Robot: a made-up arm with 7 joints.
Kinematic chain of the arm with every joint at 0, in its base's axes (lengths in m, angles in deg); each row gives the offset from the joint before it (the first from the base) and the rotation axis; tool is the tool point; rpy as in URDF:
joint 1: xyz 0 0 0.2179 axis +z
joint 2: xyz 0 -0.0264 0.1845 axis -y
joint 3: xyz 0 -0.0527 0.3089 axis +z
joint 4: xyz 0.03 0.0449 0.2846 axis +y
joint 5: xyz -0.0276 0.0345 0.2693 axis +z
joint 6: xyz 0 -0.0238 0.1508 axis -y
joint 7: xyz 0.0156 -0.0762 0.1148 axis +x
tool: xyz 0 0 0 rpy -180 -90 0
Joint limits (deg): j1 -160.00..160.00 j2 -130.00..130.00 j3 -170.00..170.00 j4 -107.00..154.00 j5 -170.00..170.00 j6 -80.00..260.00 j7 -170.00..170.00
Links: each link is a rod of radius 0.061 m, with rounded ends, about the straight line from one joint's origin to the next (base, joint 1, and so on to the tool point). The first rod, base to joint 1, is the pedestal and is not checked.
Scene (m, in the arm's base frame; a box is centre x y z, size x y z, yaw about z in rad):
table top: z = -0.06
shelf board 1: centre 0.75 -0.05 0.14 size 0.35 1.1 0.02 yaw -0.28
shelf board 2: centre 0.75 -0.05 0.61 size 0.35 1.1 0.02 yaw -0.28
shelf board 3: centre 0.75 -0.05 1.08 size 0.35 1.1 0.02 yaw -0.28
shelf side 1: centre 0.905 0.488 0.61 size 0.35 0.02 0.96 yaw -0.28
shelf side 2: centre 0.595 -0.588 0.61 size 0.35 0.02 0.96 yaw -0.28
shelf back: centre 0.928 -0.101 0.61 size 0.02 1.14 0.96 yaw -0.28
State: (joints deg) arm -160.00 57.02 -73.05 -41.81 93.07 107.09 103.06
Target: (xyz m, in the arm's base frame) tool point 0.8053 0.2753 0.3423
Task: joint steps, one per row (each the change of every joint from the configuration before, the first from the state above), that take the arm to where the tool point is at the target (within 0.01 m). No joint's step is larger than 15 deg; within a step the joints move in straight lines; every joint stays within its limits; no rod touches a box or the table.
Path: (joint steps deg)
1: 12.45 -6.71 -0.02 -14.80 -5.29 5.31 0.00
2: 12.44 -6.70 -0.02 -14.80 -5.30 5.30 0.00
3: 12.45 -6.71 -0.02 -14.80 -5.29 5.31 0.00
4: -1.06 12.68 3.56 -4.64 -2.53 -1.49 0.00
5: -1.05 12.68 3.56 -4.64 -2.52 -1.49 0.00
6: -1.05 12.68 3.55 -4.65 -2.53 -1.50 0.00
7: -7.96 2.58 -0.74 12.19 4.48 -2.16 0.00
8: -7.97 2.58 -0.75 12.19 4.48 -2.16 0.00
9: -7.96 2.58 -0.75 12.19 4.48 -2.17 0.00

